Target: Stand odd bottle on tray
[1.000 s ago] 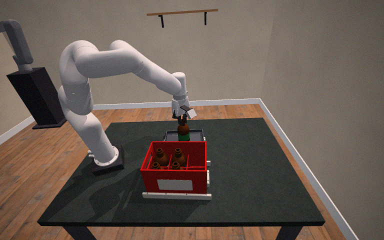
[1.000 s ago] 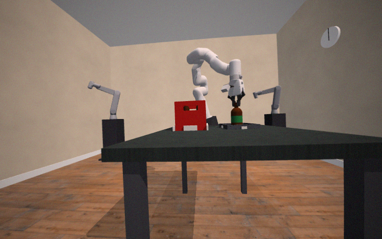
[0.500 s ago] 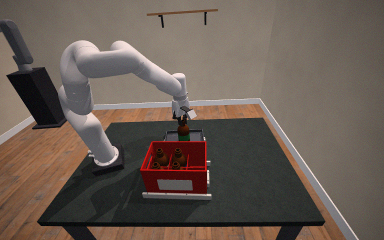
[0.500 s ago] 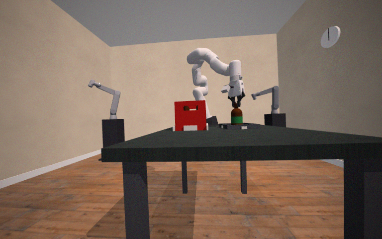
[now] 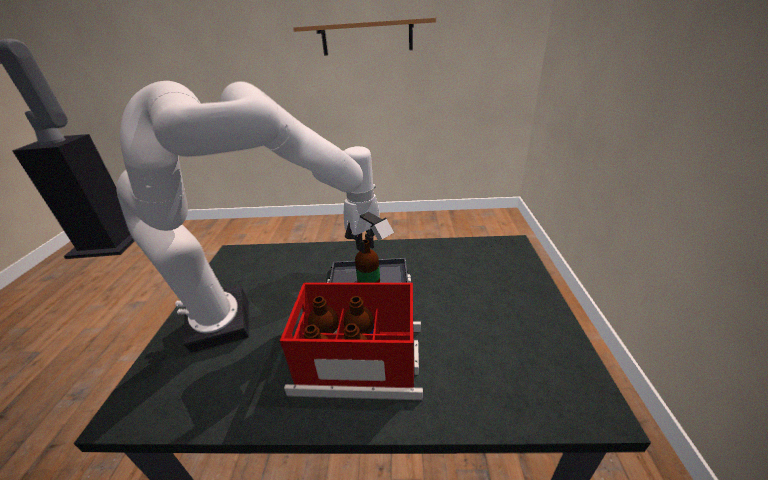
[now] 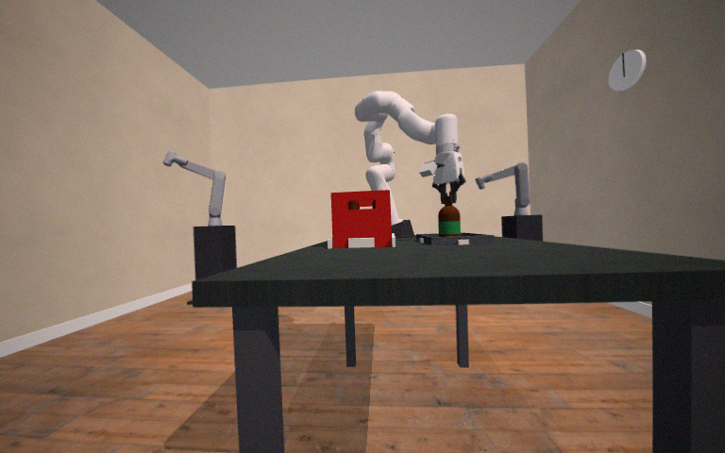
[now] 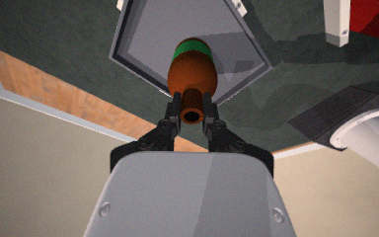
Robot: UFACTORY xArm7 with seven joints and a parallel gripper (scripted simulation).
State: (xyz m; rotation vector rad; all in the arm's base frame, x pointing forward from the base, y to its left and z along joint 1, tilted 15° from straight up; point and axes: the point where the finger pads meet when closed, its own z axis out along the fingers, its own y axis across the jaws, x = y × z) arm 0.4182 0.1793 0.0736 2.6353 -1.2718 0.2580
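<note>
My gripper is now 140 mm above the tray. From my hand the other things lie so: crate: 30 mm behind, 300 mm to the right, 70 mm below.
</note>
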